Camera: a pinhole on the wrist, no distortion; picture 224 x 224 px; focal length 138.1 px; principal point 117.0 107.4 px. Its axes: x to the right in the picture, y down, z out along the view. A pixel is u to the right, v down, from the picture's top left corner.
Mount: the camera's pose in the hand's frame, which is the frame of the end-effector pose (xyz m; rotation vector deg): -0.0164 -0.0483 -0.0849 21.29 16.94 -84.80
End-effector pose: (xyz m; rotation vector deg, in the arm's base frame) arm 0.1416 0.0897 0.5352 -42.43 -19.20 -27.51
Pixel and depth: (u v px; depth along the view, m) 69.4 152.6 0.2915
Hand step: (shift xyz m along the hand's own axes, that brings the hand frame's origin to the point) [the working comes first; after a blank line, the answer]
In the camera's frame: -0.1005 0.0954 0.2915

0.0616 -0.0738 0.2273
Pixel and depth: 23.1 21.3 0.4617
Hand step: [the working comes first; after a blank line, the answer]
In the camera's frame: -0.3139 -0.2879 0.4617

-0.3417 0.0290 0.4469
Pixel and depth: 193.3 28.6 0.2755
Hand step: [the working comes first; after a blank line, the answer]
In the camera's frame: 0.1522 -0.1572 0.2755

-0.1713 -0.3095 0.0927
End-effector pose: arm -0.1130 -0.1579 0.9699 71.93 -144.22 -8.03
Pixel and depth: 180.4 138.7 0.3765
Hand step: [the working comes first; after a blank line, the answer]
In the camera's frame: 0.1728 0.0853 0.3765

0.0685 -0.3578 0.1907
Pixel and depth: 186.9 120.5 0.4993
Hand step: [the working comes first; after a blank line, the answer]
In the camera's frame: 0.2527 0.0474 0.4993

0.0323 -0.4834 0.2668
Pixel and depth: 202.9 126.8 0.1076
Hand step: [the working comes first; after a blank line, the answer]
In the camera's frame: 0.0669 0.0151 0.1076

-0.0001 -0.1531 -0.0140
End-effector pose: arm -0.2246 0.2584 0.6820 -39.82 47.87 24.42
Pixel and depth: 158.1 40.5 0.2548
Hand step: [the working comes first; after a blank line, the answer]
In the camera's frame: 0.0758 -0.1234 0.2548

-0.1425 -0.2298 0.1076
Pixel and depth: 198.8 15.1 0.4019
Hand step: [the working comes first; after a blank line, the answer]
In the camera's frame: 0.2381 -0.2686 0.4019

-0.2804 -0.4459 0.1652
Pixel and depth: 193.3 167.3 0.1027
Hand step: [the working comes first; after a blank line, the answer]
In the camera's frame: 0.0567 0.0445 0.1027

0.0287 -0.1403 -0.0124
